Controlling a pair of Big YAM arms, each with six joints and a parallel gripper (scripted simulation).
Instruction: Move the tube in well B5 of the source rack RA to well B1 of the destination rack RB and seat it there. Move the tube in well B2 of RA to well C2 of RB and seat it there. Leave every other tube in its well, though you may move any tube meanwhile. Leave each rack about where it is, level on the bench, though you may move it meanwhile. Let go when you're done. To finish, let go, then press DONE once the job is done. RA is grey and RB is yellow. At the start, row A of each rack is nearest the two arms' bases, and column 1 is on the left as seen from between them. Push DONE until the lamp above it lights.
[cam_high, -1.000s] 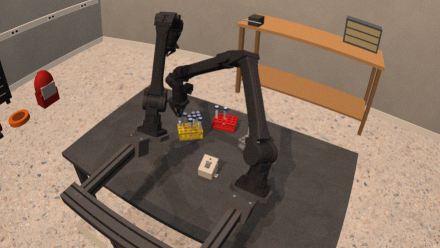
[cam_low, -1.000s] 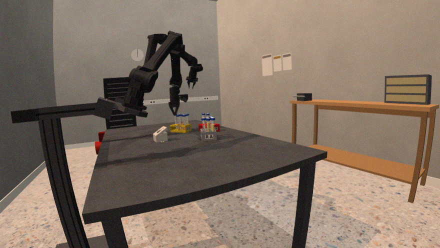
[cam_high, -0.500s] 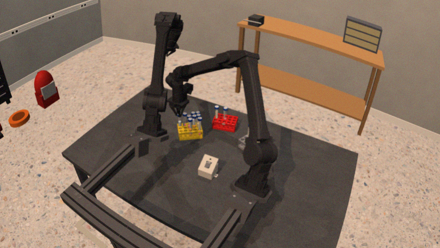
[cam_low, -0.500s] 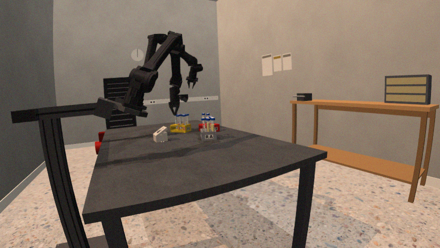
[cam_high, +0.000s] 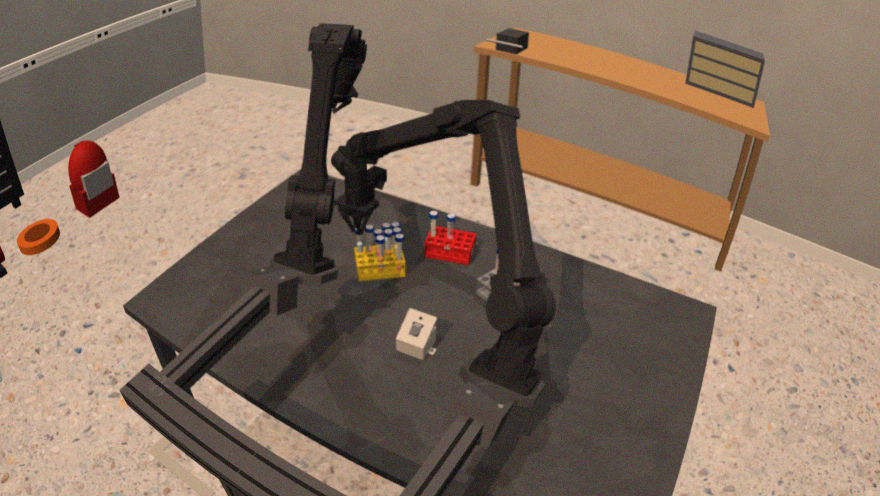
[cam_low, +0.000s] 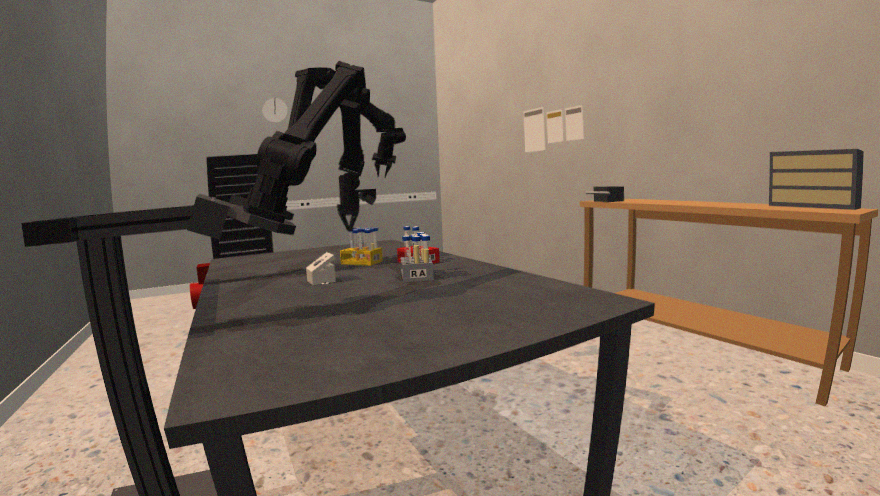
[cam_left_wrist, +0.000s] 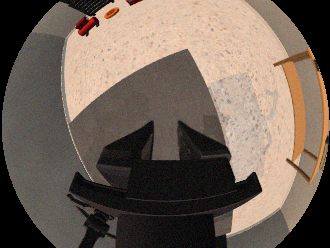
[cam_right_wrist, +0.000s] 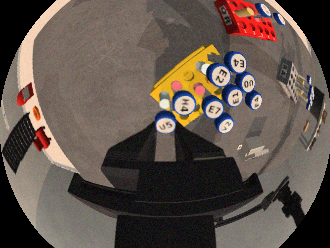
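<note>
My right hand is 21 cm short of the red rack, 15 cm to the left of it and 10 cm above it.
</note>
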